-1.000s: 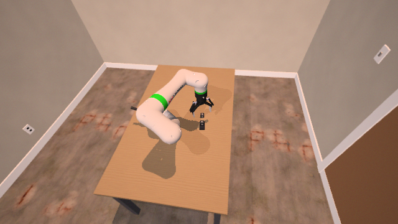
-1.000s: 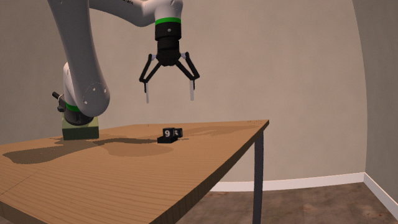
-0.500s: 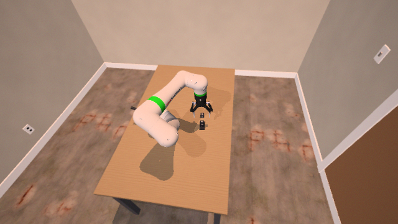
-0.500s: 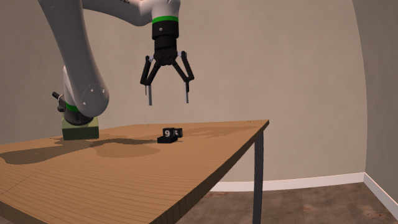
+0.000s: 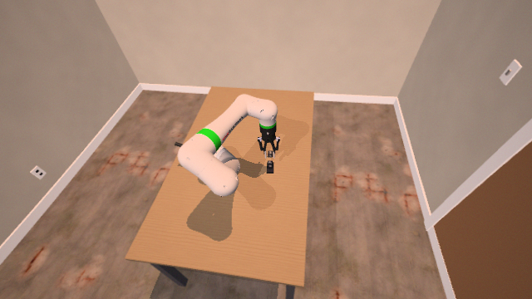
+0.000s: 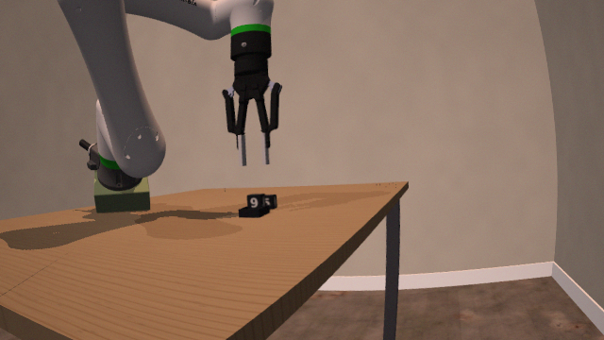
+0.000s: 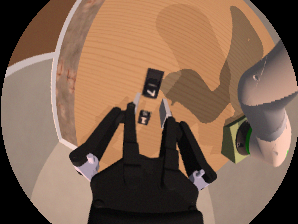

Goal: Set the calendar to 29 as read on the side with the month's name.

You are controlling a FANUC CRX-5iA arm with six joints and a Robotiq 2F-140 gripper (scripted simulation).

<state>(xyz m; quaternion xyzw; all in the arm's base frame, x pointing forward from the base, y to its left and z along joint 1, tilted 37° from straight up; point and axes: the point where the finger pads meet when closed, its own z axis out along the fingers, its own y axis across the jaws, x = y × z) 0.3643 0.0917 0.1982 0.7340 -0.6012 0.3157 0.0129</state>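
Now: hand 20 mm to the left of the black calendar tray and 120 mm above it.
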